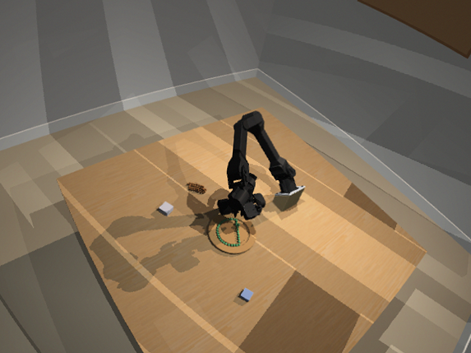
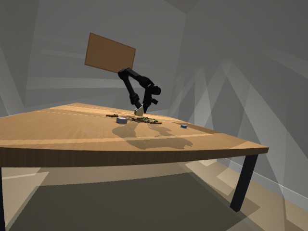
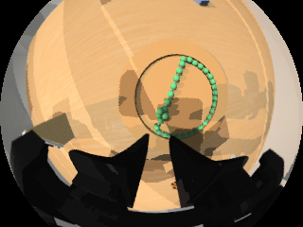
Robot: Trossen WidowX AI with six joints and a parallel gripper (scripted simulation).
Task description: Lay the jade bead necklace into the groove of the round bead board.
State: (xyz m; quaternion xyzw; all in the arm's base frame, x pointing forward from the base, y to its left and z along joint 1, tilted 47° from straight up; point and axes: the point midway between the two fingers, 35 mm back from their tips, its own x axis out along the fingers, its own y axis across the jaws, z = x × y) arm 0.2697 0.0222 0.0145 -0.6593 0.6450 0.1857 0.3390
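The round wooden bead board is 4 cm to the left of my gripper tip, 4 cm below it and 4 cm ahead of it. From my gripper tip the other things lie so: blue block: 30 cm to the left, 13 cm ahead, 4 cm below; pale grey block: 24 cm ahead, 18 cm to the right, 4 cm below.
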